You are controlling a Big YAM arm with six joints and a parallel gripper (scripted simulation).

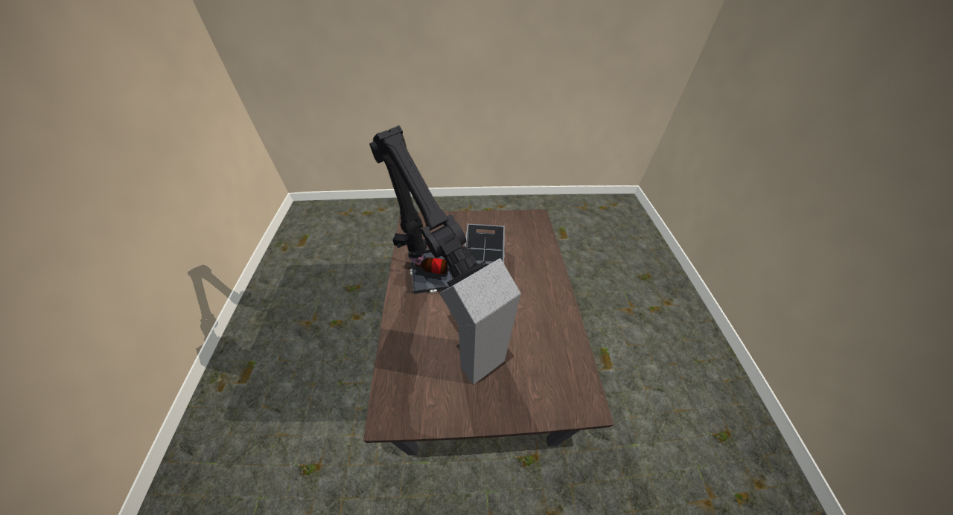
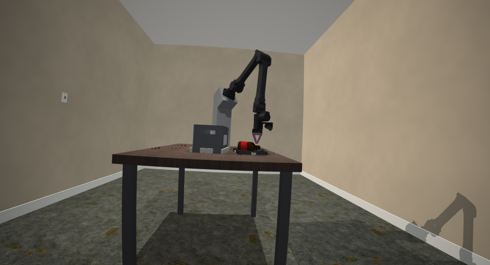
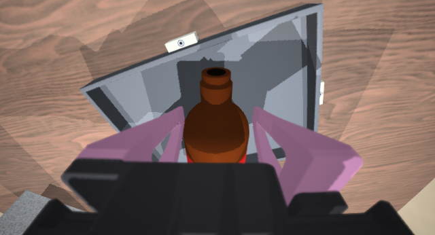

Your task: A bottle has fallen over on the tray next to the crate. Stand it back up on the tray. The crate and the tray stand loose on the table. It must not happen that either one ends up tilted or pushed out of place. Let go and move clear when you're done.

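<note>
Right now the brown bottle is 5 cm to the right of my hand, 4 cm below it and 1 cm behind it. The rest, counted from my hand: dark grey tray: 7 cm below, 5 cm to the right, 1 cm behind; dark crate: 31 cm to the right, 2 cm ahead, 1 cm above.
</note>
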